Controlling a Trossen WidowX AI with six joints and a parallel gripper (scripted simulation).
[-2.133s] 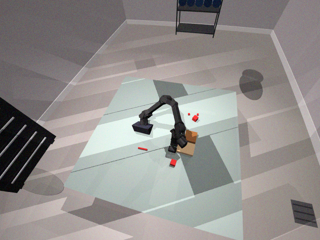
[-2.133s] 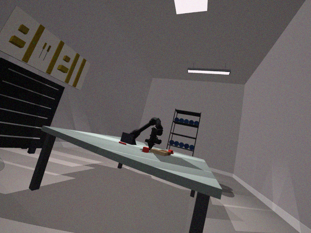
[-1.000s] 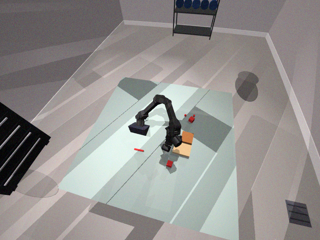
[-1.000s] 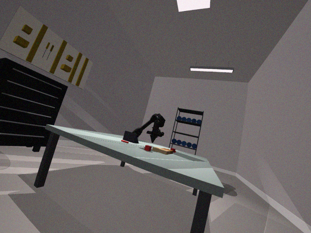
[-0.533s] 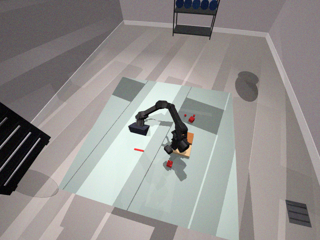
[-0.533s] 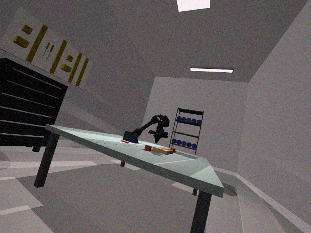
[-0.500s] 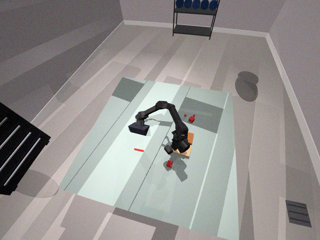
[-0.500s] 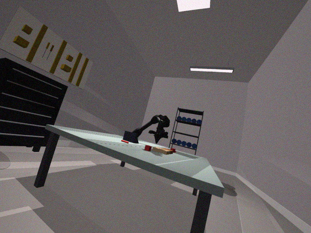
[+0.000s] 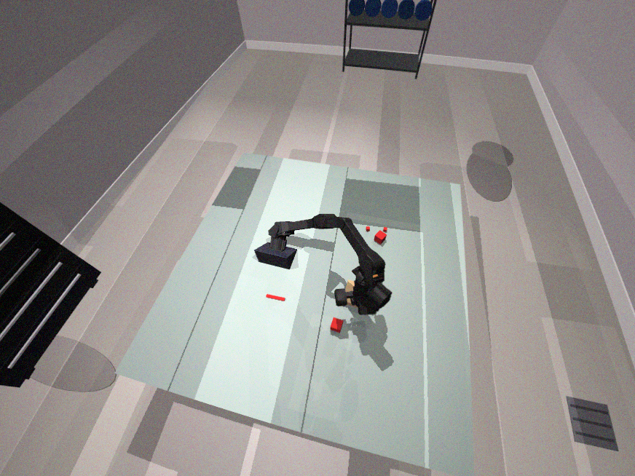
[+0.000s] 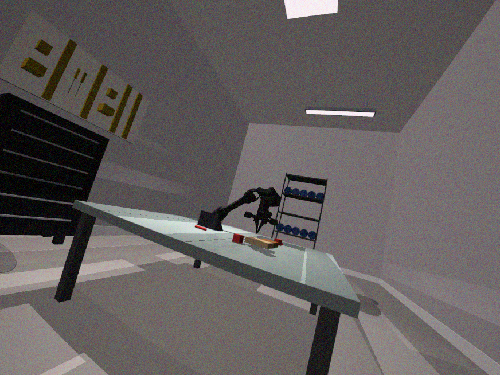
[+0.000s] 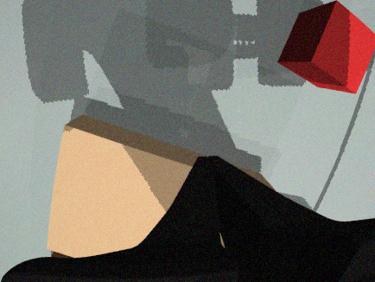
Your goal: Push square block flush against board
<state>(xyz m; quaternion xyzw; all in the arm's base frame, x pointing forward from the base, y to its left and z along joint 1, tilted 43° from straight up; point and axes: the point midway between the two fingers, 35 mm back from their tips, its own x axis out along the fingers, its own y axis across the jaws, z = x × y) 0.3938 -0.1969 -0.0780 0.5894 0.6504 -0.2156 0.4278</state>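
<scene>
My gripper tip is 60 mm to the right of the tan board, 50 mm above it and 10 mm short of it. Round my gripper tip: flat red bar (340 mm behind, 60 mm below, 10 mm to the right); brown square block (180 mm to the left, 50 mm below, 40 mm ahead).
</scene>
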